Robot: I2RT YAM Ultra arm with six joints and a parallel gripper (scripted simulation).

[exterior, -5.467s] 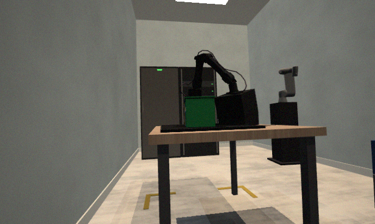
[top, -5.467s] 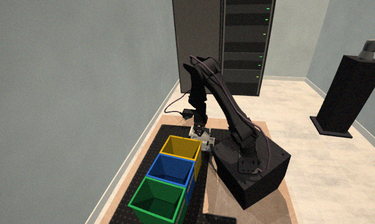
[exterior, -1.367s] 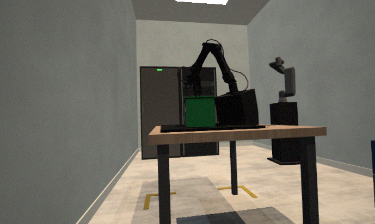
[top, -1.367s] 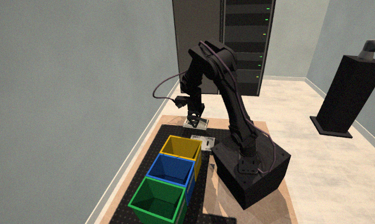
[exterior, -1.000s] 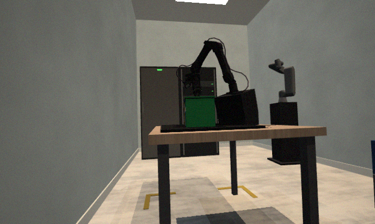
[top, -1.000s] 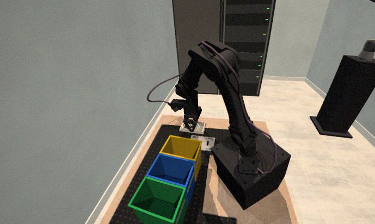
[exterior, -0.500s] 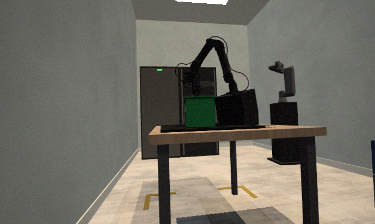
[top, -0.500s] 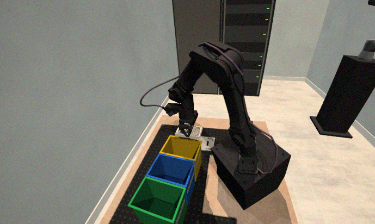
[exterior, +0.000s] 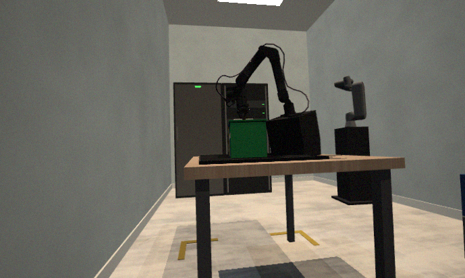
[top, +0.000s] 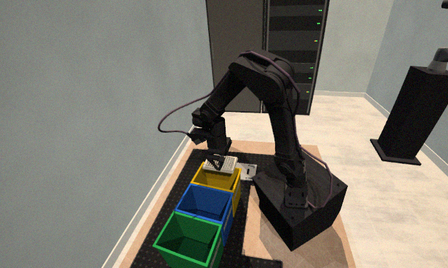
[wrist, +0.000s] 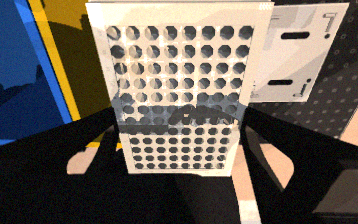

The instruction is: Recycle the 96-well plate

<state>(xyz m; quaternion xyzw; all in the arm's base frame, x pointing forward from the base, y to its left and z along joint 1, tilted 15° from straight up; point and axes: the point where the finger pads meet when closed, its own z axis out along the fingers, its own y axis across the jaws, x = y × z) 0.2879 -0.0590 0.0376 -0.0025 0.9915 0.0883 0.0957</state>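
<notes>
Right now my hand is 140 mm above the yellow bin, 40 mm to the right of it and 10 mm short of it. From my hand the other things lie so: blue bin (170 mm to the left, 140 mm below, 10 mm ahead); then white 96-well plate (10 mm below); then plate nest N1 (220 mm below, 180 mm to the right, 40 mm behind).
</notes>
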